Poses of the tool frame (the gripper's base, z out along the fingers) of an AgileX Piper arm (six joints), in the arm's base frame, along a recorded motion.
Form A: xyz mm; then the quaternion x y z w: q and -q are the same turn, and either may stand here.
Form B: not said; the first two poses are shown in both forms.
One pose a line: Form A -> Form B
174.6 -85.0 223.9 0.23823 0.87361 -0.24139 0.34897 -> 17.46 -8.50 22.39; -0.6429 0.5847 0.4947; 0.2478 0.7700 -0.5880; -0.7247 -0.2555 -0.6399
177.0 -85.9 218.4 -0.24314 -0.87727 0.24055 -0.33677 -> 17.70 -8.59 21.84; -0.6549 0.5886 0.4739; 0.2646 0.7660 -0.5858; -0.7079 -0.2583 -0.6574
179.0 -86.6 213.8 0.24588 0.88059 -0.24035 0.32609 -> 17.90 -8.66 21.38; -0.6664 0.5898 0.4561; 0.2763 0.7635 -0.5837; -0.6925 -0.2629 -0.6718
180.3 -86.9 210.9 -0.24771 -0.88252 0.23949 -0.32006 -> 18.03 -8.69 21.09; -0.6724 0.5905 0.4463; 0.2839 0.7626 -0.5813; -0.6836 -0.2641 -0.6804
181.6 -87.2 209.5 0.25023 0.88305 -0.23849 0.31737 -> 18.16 -8.72 20.95; -0.6733 0.5933 0.4412; 0.2906 0.7610 -0.5800; -0.6799 -0.2624 -0.6848
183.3 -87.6 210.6 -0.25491 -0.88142 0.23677 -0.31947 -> 18.33 -8.76 21.06; -0.6659 0.6006 0.4425; 0.2981 0.7579 -0.5803; -0.6839 -0.2545 -0.6838
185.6 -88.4 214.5 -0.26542 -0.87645 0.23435 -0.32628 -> 18.56 -8.84 21.45; -0.6462 0.6182 0.4475; 0.3123 0.7493 -0.5840; -0.6963 -0.2376 -0.6772
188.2 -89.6 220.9 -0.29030 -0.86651 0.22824 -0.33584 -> 18.82 -8.96 22.09; -0.6059 0.6564 0.4495; 0.3498 0.7273 -0.5905; -0.7145 -0.2006 -0.6702
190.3 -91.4 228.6 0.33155 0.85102 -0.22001 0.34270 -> 19.03 -9.14 22.86; -0.5453 0.7151 0.4374; 0.4135 0.6833 -0.6017; -0.7292 -0.1472 -0.6683
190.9 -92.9 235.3 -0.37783 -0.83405 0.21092 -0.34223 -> 19.09 -9.29 23.53; -0.4802 0.7746 0.4115; 0.4859 0.6255 -0.6104; -0.7303 -0.0932 -0.6768
